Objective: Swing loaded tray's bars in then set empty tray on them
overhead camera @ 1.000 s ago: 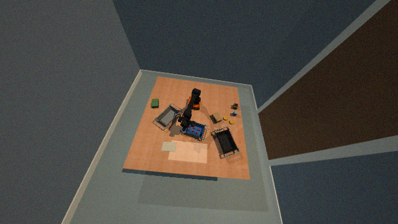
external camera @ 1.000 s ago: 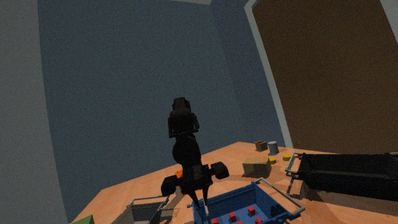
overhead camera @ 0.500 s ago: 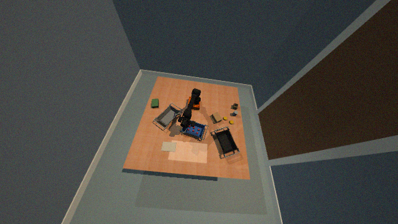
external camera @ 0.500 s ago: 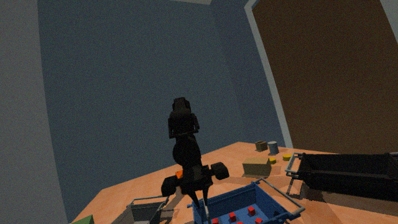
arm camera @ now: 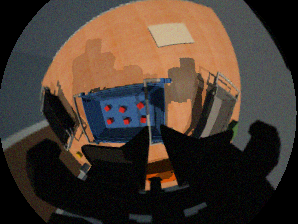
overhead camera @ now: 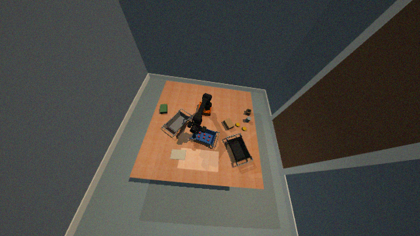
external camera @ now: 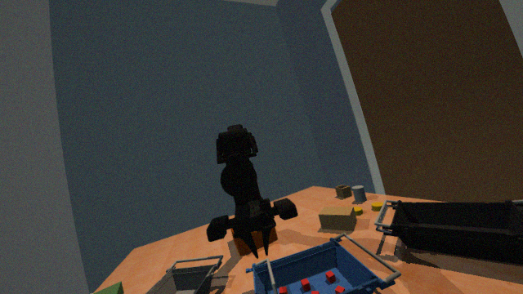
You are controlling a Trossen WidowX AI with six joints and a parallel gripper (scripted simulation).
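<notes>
My gripper tip is 150 mm past the grey tray, 220 mm to the left of it and 90 mm above it. Also, from my gripper tip: green block: 340 mm behind, 420 mm to the right, 110 mm below; pale pad: 220 mm ahead, 190 mm to the right, 130 mm below; grey cylinder: 200 mm behind, 660 mm to the left, 100 mm below.
</notes>
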